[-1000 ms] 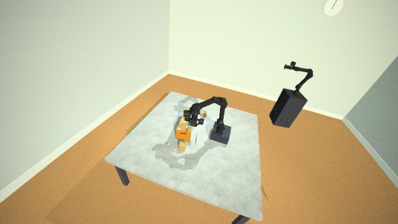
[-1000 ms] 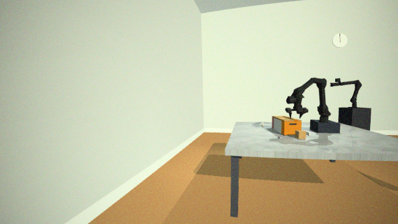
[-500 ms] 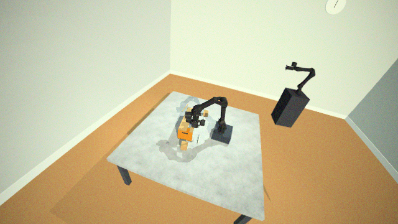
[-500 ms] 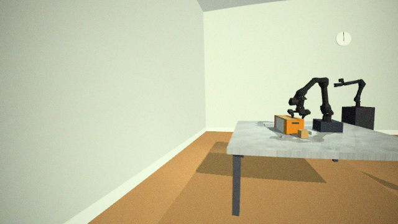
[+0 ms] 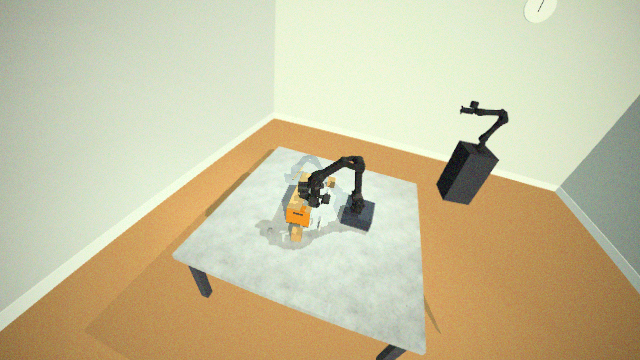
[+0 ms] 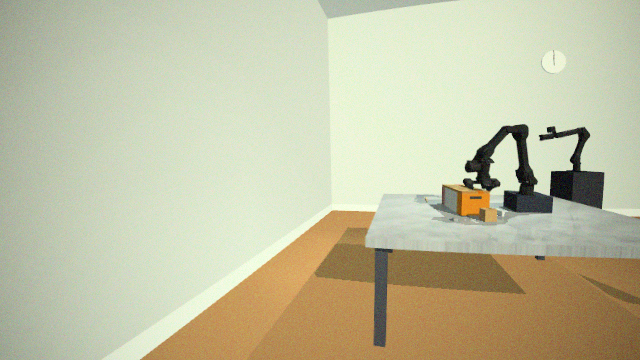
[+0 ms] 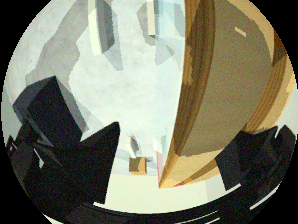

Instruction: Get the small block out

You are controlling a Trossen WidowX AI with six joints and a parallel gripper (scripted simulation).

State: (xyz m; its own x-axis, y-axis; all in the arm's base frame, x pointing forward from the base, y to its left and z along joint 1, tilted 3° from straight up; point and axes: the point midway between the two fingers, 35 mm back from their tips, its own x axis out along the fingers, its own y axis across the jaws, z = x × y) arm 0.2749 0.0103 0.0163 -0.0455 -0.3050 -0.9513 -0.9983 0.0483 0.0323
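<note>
The light-blue block lies 50 mm ahead of my gripper tip and 40 mm to the right of it. The rest, counted from my gripper tip: grey metal piece 220 mm ahead, 240 mm to the left, 80 mm below; box 30 mm ahead, 50 mm to the right, 20 mm below; thin stick 190 mm ahead, 400 mm to the right, 80 mm below.
</note>
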